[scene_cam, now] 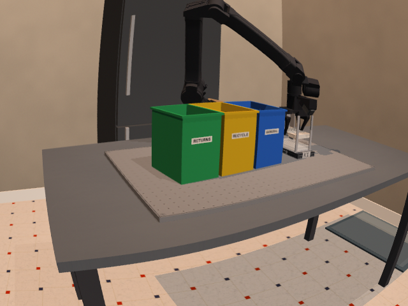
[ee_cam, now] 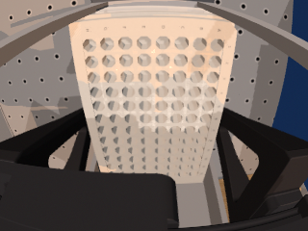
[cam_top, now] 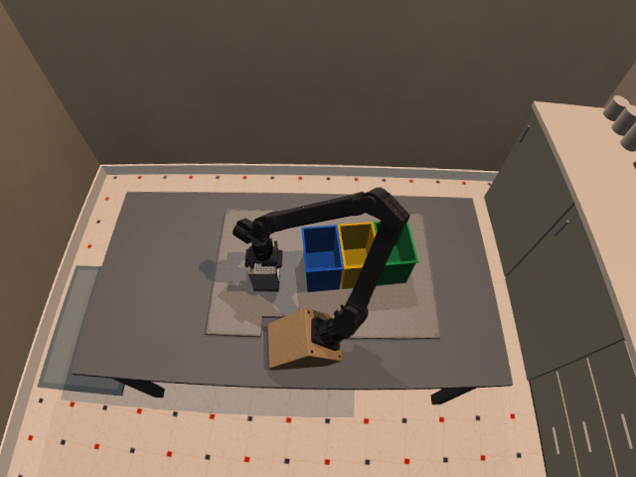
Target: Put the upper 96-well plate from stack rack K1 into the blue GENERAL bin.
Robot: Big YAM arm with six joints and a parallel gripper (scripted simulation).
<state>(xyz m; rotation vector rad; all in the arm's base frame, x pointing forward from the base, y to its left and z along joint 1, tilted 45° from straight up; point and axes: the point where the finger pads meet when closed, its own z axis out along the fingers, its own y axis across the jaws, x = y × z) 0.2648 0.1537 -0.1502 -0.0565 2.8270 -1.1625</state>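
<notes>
My hand is 2 cm short of the blue bin labelled general, 21 cm to the left of it and 1 cm below it. From my hand the other things lie so: white 96-well plate: right at my hand; then green returns bin: 5 cm ahead, 47 cm to the right, 1 cm above; then yellow recycle bin: 4 cm ahead, 34 cm to the right, 1 cm above.
</notes>
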